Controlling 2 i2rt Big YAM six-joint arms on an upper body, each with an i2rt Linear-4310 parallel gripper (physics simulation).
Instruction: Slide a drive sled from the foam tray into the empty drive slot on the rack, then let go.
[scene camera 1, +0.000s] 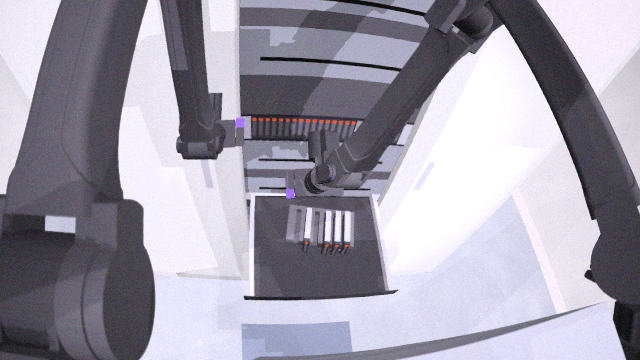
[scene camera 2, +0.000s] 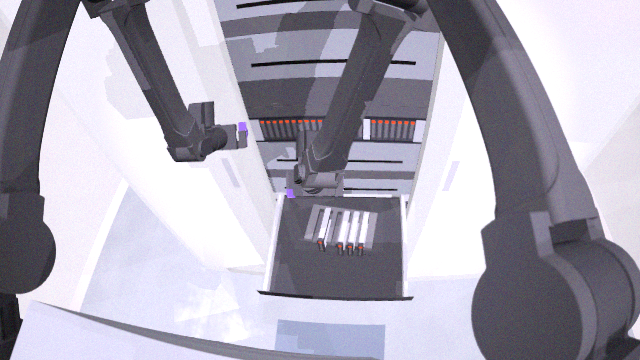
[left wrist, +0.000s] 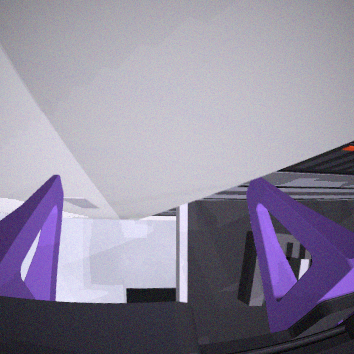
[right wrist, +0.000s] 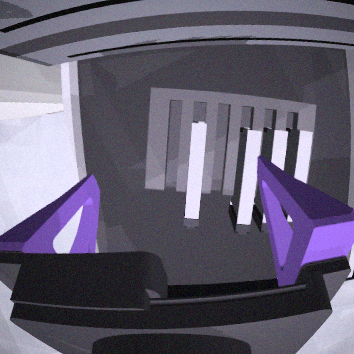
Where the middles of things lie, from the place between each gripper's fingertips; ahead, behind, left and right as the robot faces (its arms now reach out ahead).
I see my left gripper 370 mm above the shelf (scene camera 2: 298, 269), 300 mm to the left of it and 160 mm past it.
My right gripper is now 5 cm past the shelf, 5 cm to the left of it and 26 cm above it.
